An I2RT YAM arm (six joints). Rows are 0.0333 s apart.
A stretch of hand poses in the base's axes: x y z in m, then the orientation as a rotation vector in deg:
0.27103 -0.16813 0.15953 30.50 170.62 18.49
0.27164 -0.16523 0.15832 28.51 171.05 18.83
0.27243 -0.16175 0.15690 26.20 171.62 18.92
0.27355 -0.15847 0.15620 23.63 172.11 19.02
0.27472 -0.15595 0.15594 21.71 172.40 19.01
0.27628 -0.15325 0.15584 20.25 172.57 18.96
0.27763 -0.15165 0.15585 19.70 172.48 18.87
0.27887 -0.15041 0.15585 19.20 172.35 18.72
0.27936 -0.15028 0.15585 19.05 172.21 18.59
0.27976 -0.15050 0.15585 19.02 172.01 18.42
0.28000 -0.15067 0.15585 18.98 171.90 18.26
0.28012 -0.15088 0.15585 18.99 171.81 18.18
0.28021 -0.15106 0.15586 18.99 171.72 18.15
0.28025 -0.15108 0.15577 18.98 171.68 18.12
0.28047 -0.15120 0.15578 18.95 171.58 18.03
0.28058 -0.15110 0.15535 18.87 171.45 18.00
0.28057 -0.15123 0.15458 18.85 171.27 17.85
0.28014 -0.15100 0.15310 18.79 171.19 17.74
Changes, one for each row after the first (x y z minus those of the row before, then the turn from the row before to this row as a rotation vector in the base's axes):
0.00061 0.00290 -0.00121 0.14 -0.05 1.35
0.00079 0.00348 -0.00142 -0.02 0.04 1.57
0.00112 0.00328 -0.00070 -0.03 -0.06 1.72
0.00117 0.00252 -0.00026 -0.08 -0.09 1.27
0.00156 0.00270 -0.00010 -0.09 -0.11 0.95
0.00135 0.00160 0.00001 -0.09 -0.19 0.33
0.00124 0.00124 0.00000 -0.13 -0.22 0.29
0.00049 0.00013 0.00000 -0.10 -0.17 0.07
0.00040 -0.00022 0.00000 -0.12 -0.21 -0.02
0.00024 -0.00017 0.00000 -0.11 -0.12 0.00
0.00012 -0.00021 0.00000 -0.06 -0.09 -0.03
0.00009 -0.00018 0.00001 -0.02 -0.09 -0.02
0.00004 -0.00002 -0.00009 -0.02 -0.04 0.00
0.00022 -0.00012 0.00001 -0.06 -0.11 0.00
0.00011 0.00010 -0.00043 -0.03 -0.14 0.03
-0.00001 -0.00013 -0.00077 -0.11 -0.18 -0.03
-0.00043 0.00023 -0.00148 -0.08 -0.09 0.02

